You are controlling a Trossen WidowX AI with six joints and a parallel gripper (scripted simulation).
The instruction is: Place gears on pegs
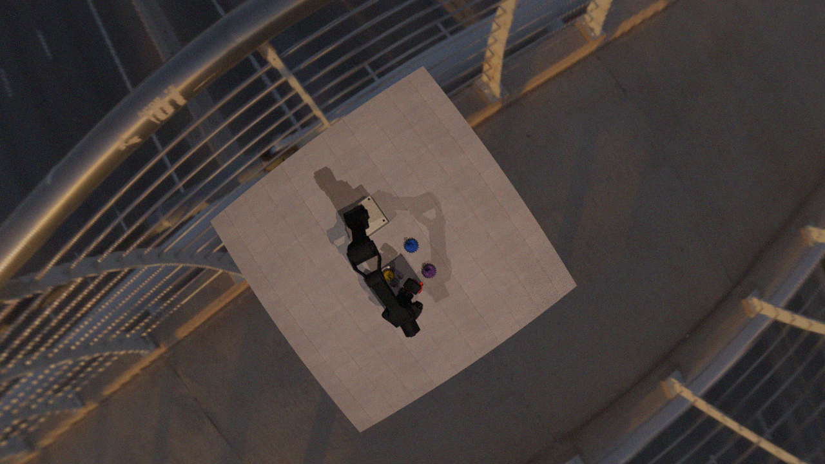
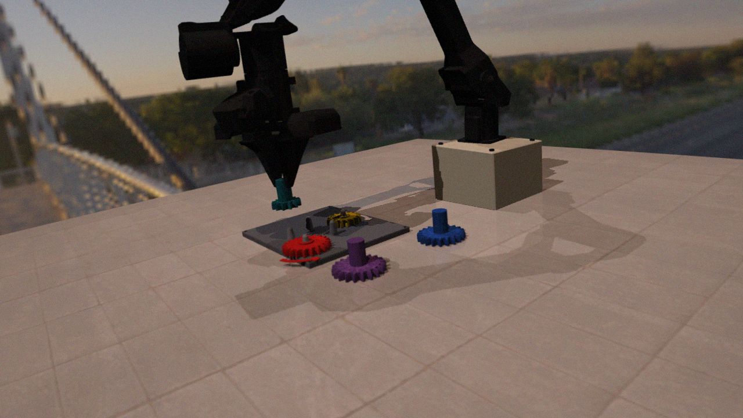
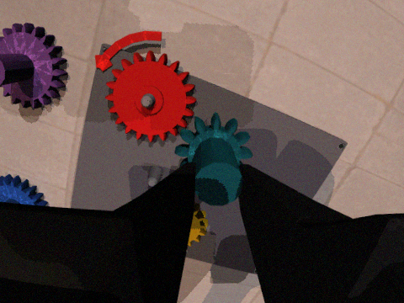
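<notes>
Now: the red gear 10 mm ahead of my gripper tip, 50 mm to the left of it and 70 mm below it. The rest, counted from my gripper tip: yellow gear 100 mm behind, 10 mm to the left, 70 mm below; teal gear 10 mm below; red arrow 40 mm ahead, 70 mm to the left, 80 mm below.
</notes>
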